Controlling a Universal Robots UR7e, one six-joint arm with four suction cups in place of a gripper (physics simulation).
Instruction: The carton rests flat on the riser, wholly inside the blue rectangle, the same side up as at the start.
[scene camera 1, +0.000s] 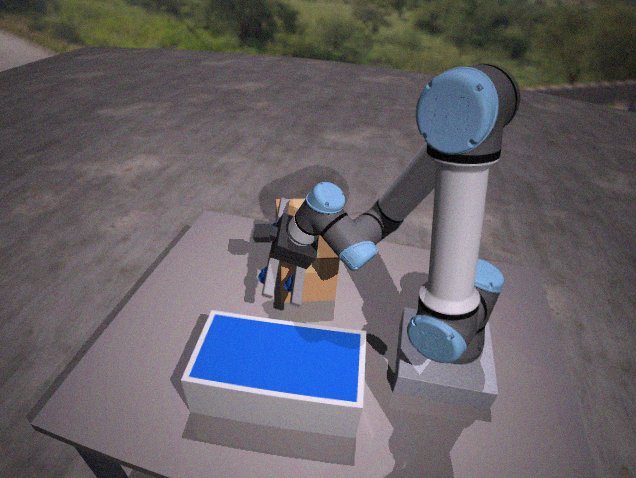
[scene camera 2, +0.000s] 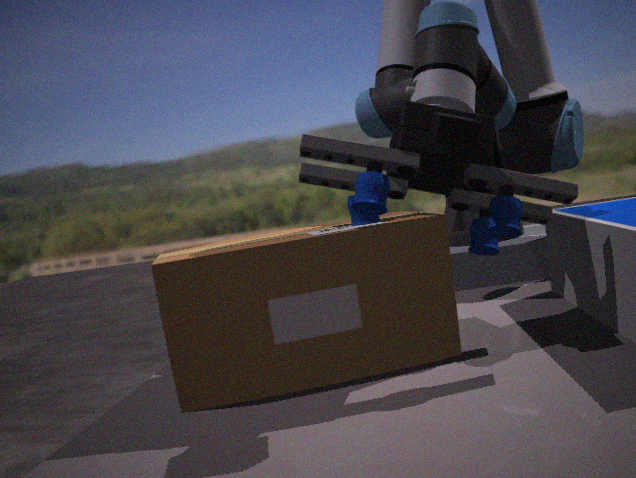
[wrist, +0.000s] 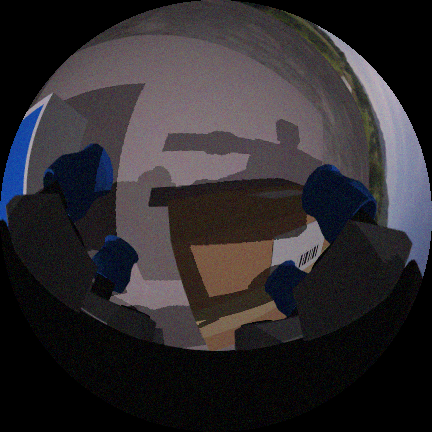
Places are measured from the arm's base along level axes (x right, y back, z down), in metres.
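Where they show: hand, tool point: (scene camera 2: 430, 230) (wrist: 201, 229).
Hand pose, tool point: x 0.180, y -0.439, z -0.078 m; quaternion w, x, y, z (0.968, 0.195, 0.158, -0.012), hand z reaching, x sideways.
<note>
Things, the pixels of their centre, and the offset from my tool point. Level surfaces: height alone.
- brown carton, body centre: (scene camera 2: 303, 301) (wrist: 281, 241) (scene camera 1: 303, 246) dx +0.146, dy +0.051, dz +0.063 m
- white riser, body centre: (scene camera 1: 279, 372) (wrist: 30, 226) dx -0.298, dy +0.025, dz +0.081 m
- blue rectangle, body centre: (scene camera 1: 279, 355) dx -0.298, dy +0.025, dz +0.021 m
- table, surface height: dz +0.141 m
The brown carton (scene camera 1: 319, 287) (scene camera 2: 220, 319) (wrist: 229, 266) stands on the table behind the riser, with a white barcode label on its top. My suction gripper (scene camera 1: 279, 280) (scene camera 2: 431, 201) (wrist: 209, 225) is down on the carton's near end. Two blue cups press on its top by the label, and the other two hang off past its edge over the table. The carton's bottom rests on the table. The white riser (scene camera 1: 277, 412) (scene camera 2: 581, 257) (wrist: 56, 132) with the blue rectangle (scene camera 1: 277, 355) (scene camera 2: 602, 211) (wrist: 15, 160) stands in front, with nothing on it.
The arm's grey base block (scene camera 1: 447, 383) stands on the table (scene camera 1: 127, 359) to the right of the riser. The arm reaches over the table's back right part. Beyond the table's edges lies dark open ground.
</note>
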